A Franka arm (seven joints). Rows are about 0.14 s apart.
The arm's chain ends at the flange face. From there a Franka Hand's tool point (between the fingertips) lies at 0.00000 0.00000 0.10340 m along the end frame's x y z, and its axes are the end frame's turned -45 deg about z.
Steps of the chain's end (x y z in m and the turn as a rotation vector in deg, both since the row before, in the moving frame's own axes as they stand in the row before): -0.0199, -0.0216, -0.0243, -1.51, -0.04, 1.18; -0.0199, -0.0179, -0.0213, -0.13, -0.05, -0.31; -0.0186, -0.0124, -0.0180, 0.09, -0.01, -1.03
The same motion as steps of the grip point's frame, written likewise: -0.0008, -0.0275, -0.0243, -1.04, -1.10, 1.18; -0.0016, -0.0266, -0.0213, -0.06, -0.13, -0.31; -0.0043, -0.0220, -0.0180, 0.07, 0.06, -1.03
